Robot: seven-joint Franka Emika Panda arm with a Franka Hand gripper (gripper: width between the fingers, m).
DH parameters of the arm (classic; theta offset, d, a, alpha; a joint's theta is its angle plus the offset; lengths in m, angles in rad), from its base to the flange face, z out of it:
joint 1: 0 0.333 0 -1.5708
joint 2: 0 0 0 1.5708
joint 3: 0 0.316 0.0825 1.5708
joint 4: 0 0 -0.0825 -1.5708
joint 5: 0 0.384 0 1.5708
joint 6: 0 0 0.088 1.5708
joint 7: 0 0.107 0 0
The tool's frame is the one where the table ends.
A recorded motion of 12 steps. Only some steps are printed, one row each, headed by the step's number.
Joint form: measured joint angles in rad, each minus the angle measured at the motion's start. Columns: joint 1, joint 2, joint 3, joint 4, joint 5, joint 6, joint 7.
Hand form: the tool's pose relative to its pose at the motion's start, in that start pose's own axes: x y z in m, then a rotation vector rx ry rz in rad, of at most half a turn. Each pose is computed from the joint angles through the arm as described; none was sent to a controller.
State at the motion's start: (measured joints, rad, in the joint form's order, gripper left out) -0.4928 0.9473 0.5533 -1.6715 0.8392 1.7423 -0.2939
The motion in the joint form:
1: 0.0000 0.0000 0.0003 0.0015 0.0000 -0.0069 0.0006
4: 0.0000 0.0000 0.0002 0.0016 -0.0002 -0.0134 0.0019
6: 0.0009 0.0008 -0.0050 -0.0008 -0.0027 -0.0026 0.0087
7: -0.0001 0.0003 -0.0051 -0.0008 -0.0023 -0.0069 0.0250
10: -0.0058 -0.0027 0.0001 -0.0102 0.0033 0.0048 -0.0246
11: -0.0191 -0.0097 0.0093 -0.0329 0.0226 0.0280 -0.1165
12: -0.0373 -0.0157 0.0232 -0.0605 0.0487 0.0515 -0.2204
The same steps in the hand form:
1: -0.0005 -0.0008 0.0002 0.0020 -0.0058 -0.0007
4: -0.0012 -0.0010 0.0007 0.0036 -0.0119 0.0006
6: -0.0002 0.0027 -0.0009 -0.0029 -0.0014 0.0126
7: -0.0007 0.0025 -0.0012 -0.0011 -0.0043 0.0289
10: -0.0015 0.0028 -0.0011 0.0038 0.0048 -0.0176
11: -0.0036 0.0045 -0.0013 0.0200 0.0264 -0.0980
12: -0.0066 0.0065 -0.0007 0.0439 0.0500 -0.1865

